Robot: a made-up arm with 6 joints. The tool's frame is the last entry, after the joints.
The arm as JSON. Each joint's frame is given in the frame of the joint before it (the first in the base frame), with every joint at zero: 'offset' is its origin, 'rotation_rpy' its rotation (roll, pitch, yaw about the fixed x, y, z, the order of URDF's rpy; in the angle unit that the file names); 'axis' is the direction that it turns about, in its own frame. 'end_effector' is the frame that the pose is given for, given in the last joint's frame.
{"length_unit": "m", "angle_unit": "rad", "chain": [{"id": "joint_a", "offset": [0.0, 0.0, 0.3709], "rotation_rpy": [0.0, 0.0, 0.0], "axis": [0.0, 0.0, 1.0]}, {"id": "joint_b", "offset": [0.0, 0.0, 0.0], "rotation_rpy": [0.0, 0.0, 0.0], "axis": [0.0, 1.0, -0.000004]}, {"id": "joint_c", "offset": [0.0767, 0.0, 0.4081], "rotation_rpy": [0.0, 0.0, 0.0], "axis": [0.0, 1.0, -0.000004]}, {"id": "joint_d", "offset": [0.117, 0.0, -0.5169], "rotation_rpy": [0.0, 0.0, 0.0], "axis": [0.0, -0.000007, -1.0]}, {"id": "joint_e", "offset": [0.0, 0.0, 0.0], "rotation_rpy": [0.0, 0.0, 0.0], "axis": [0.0, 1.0, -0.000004]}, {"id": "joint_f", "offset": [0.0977, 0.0, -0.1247], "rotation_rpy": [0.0, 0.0, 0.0], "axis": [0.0, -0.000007, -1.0]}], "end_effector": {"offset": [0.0, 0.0, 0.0], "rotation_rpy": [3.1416, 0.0, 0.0]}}
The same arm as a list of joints. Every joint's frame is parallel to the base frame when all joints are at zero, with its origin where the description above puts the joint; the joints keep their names.
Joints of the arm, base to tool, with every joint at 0 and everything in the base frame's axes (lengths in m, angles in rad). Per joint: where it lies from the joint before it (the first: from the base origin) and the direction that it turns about. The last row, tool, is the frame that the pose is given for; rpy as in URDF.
joint_a: axis +z xyz 0 0 0.3709
joint_b: axis +y xyz 0 0 0
joint_c: axis +y xyz 0.0767 0 0.4081
joint_d: axis -z xyz 0.117 0 -0.5169
joint_e: axis +y xyz 0 0 0
joint_f: axis -z xyz 0.0977 0 -0.1247
tool: xyz 0 0 0 rpy -3.1416 0 0

